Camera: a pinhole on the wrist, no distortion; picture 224 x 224 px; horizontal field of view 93.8 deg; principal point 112.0 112.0 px. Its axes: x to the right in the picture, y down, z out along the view. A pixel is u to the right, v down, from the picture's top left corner.
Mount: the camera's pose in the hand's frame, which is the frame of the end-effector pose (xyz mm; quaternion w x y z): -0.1 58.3 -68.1 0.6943 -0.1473 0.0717 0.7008
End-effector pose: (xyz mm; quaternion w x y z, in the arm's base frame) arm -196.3 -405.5 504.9 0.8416 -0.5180 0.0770 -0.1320
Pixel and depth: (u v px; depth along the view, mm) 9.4 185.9 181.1
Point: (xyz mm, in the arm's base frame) -307.1 -263.1 621.2
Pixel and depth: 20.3 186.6 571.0
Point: -524.2 123.8 990.9
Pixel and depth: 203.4 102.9 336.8
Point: -94.4 -75.4 185.0
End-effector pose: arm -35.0 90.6 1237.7 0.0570 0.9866 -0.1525 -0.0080
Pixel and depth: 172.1 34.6 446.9
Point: 89.6 -452.1 980.9
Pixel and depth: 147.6 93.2 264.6
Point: -89.5 -146.7 1105.0
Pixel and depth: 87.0 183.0 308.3
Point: -295.5 65.8 1023.2
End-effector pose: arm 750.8 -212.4 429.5 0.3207 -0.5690 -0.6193 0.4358
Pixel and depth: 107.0 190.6 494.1
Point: 559.2 -696.4 158.3
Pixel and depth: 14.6 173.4 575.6
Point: 148.4 -705.0 475.1
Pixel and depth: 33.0 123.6 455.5
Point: 296.7 -389.6 366.1
